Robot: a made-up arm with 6 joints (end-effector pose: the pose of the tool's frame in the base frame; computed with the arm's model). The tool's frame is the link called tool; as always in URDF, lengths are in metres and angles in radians. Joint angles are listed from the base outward.
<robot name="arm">
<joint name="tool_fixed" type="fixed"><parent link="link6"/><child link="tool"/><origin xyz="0 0 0"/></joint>
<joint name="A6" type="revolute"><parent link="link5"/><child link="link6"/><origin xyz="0 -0.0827 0"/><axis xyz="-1 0 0"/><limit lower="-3.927" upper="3.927"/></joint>
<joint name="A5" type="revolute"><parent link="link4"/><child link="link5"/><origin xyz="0.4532 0 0"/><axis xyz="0 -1 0"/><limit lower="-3.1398" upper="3.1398"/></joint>
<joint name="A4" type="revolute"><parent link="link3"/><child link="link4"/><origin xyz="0 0 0"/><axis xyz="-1 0 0"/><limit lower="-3.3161" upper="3.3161"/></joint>
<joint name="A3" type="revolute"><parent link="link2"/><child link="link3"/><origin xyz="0 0 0.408"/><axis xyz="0 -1 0"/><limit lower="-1.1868" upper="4.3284"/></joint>
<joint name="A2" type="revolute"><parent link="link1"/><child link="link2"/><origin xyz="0 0 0"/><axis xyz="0 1 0"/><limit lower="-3.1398" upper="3.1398"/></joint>
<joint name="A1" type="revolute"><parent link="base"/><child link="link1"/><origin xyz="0 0 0.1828"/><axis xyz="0 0 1"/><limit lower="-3.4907" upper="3.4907"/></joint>
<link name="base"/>
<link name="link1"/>
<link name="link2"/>
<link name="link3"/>
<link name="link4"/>
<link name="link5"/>
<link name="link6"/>
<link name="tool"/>
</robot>
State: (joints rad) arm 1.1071 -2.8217 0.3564 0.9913 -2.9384 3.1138
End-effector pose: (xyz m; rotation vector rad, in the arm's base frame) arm -0.2183 -0.5378 -0.2902 -1.8566 -1.0375 0.4060
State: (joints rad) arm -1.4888 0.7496 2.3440 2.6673 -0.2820 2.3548
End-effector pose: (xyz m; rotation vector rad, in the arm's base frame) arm 0.0921 -0.2227 0.9336 -0.3774 -1.7347 0.0162
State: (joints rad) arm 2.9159 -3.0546 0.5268 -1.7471 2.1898 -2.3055
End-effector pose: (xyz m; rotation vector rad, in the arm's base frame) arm 0.4648 -0.1216 -0.3429 1.0398 0.7060 1.8565
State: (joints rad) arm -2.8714 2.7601 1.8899 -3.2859 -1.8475 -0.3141
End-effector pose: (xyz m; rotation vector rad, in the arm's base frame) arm -0.4149 -0.1998 -0.5347 0.2979 -2.1254 0.5322
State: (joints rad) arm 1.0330 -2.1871 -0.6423 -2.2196 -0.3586 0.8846
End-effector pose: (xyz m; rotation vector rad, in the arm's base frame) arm -0.1737 -0.1936 0.3983 1.4909 -0.8698 2.0993
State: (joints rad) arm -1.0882 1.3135 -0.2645 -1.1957 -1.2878 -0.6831
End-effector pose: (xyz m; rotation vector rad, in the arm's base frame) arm 0.1190 -0.2925 -0.1660 -2.3603 -0.9404 0.7055
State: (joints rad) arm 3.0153 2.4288 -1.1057 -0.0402 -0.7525 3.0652
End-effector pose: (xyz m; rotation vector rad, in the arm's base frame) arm 0.1598 0.0630 0.0507 0.0372 -1.1501 -0.0759
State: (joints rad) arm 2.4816 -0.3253 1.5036 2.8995 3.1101 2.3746
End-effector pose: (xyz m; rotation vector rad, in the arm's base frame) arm 0.1603 -0.2261 1.0025 -1.2148 0.9795 1.7304
